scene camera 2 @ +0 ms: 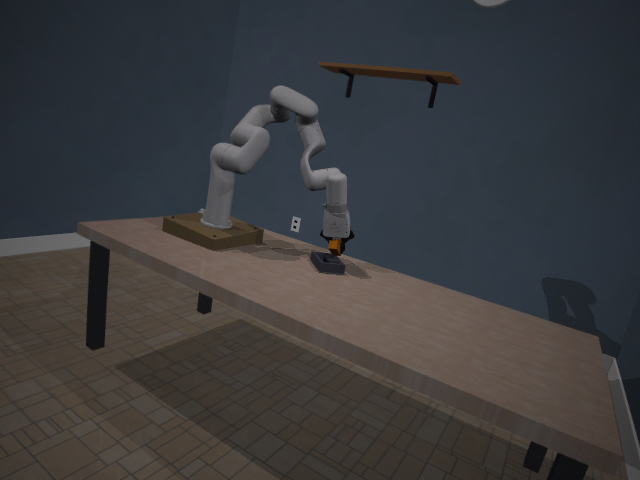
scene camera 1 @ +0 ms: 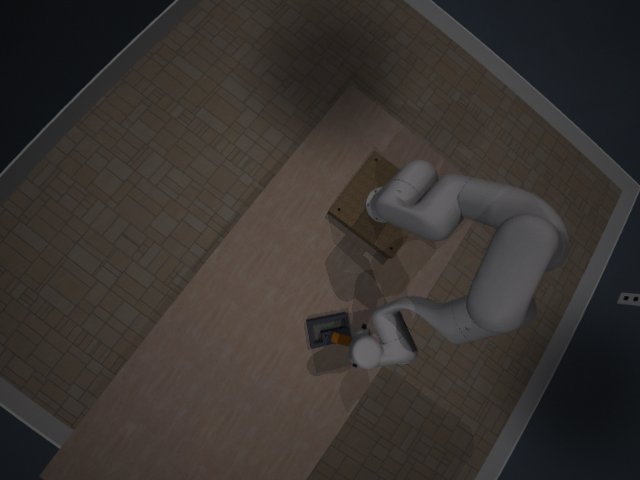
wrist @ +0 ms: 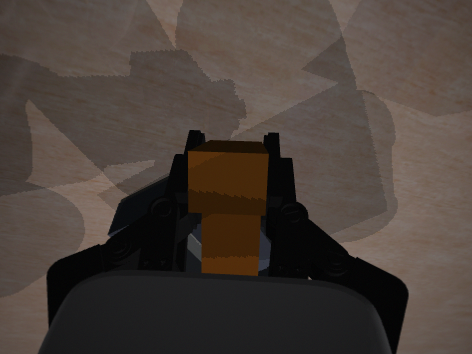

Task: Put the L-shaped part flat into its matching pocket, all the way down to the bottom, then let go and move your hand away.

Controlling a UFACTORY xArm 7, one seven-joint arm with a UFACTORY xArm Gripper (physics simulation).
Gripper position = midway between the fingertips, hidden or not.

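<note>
Wrist view: the gripper (wrist: 234,150) grips an orange L-shaped part (wrist: 227,180), and the orange L-shaped part still rests on a dark block with L-shaped pocket (wrist: 134,206).
</note>
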